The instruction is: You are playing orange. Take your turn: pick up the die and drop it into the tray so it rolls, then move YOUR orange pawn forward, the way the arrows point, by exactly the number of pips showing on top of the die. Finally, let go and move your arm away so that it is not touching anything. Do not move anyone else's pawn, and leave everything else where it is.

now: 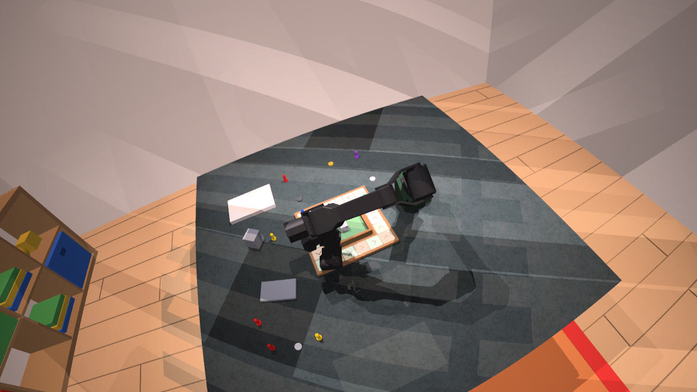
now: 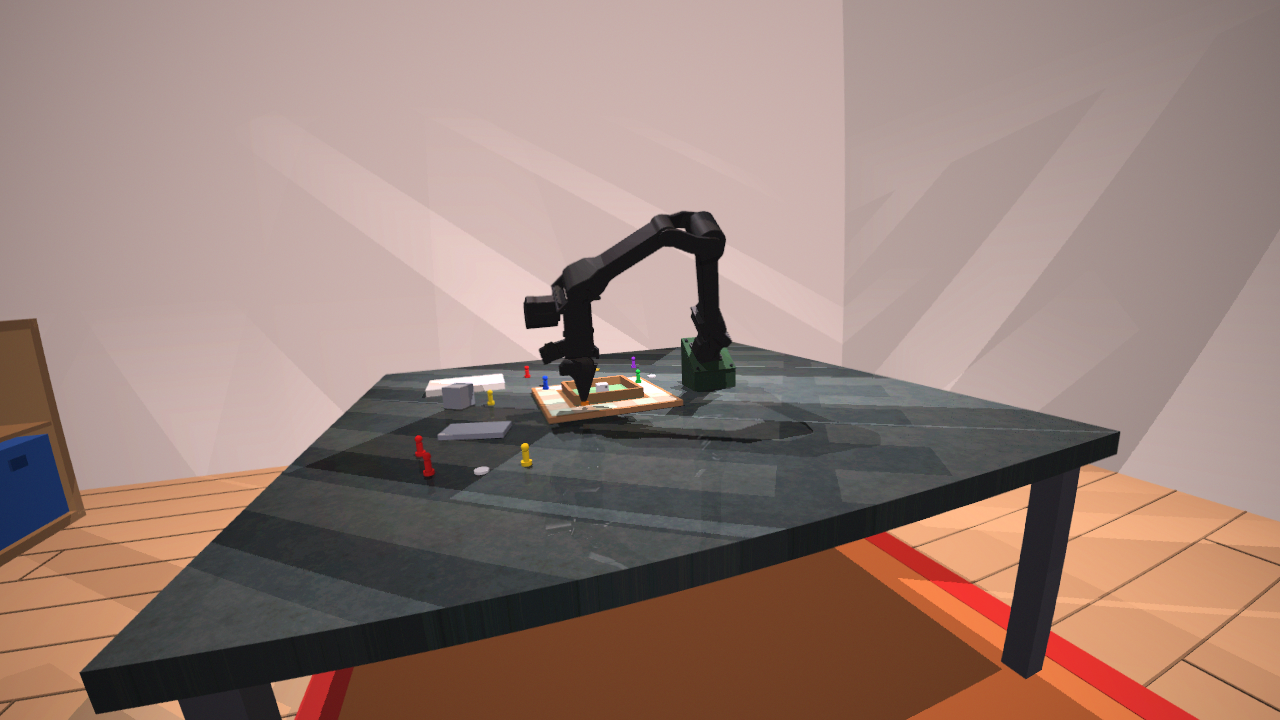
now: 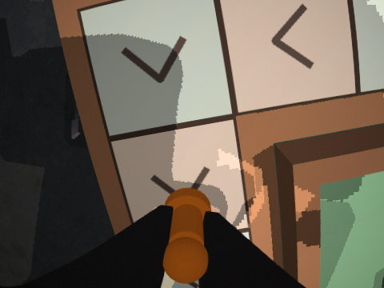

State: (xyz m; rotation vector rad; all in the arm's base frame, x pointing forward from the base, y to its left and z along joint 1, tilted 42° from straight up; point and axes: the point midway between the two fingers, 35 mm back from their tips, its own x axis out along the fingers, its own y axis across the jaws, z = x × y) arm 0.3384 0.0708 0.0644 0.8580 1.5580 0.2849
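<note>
Right now my gripper tip is 10 cm to the left of the white die and 7 cm past it. From my gripper tip the other things lie so: green tray (11 cm to the right, 7 cm behind, 2 cm below); then orange pawn (1 cm above); then grey card (22 cm ahead, 2 cm to the left, 2 cm below).
</note>
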